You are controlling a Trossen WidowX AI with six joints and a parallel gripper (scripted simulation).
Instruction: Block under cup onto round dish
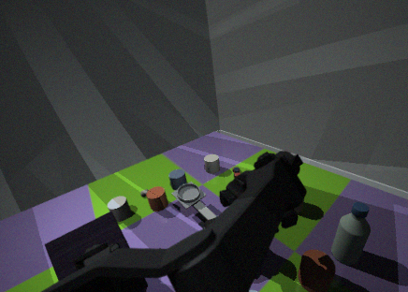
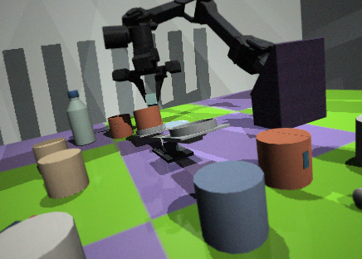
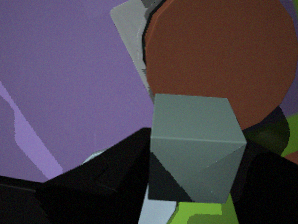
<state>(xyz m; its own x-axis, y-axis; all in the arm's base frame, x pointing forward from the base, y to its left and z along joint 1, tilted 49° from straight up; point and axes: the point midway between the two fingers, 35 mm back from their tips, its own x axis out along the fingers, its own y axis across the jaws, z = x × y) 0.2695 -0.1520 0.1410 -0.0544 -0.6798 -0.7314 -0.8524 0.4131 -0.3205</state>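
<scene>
Right now my gripper tip is 90 mm past the pale disc, 60 mm to the left of it and 100 mm above it. From my gripper tip the other things lie so: pale teal block 10 mm above; then red-and-black object 320 mm ahead, 290 mm to the left, 90 mm below; then bottle 180 mm ahead, 170 mm to the right, 10 mm above.
</scene>
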